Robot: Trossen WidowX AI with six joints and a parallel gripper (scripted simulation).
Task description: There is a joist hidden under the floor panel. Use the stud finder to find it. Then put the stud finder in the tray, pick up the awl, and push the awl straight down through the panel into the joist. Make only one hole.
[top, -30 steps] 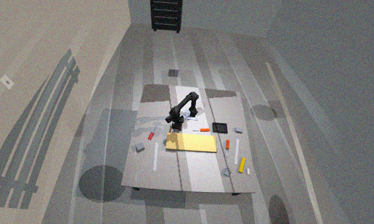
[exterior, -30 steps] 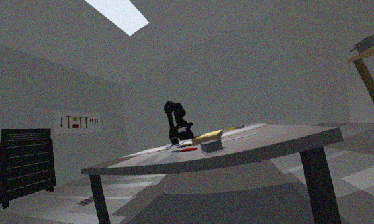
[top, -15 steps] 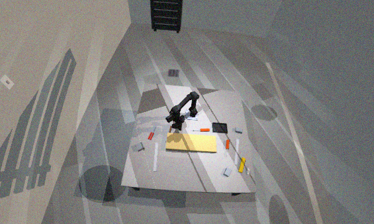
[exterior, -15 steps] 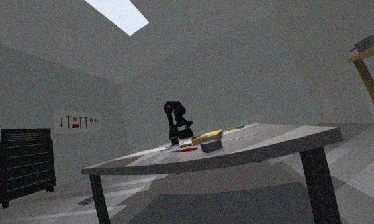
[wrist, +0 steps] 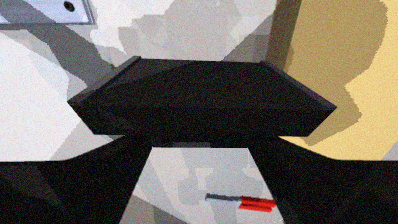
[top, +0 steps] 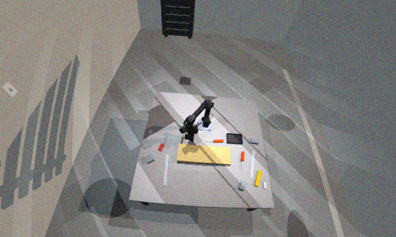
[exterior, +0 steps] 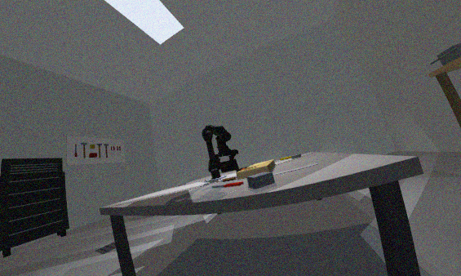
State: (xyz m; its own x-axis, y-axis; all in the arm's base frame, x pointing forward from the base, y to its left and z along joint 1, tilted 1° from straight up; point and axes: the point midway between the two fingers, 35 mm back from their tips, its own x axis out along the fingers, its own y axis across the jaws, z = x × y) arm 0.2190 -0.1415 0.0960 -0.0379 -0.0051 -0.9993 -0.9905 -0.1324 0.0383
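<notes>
The black stud finder lies 1 cm to the left of my gripper tip and 1 cm ahead of it. From my gripper tip the other things lie so: black tray 48 cm to the left, 13 cm behind, 6 cm below; then yellow bar 76 cm to the left, 25 cm ahead, 7 cm below; then awl 7 cm below, 6 cm to the right.
</notes>
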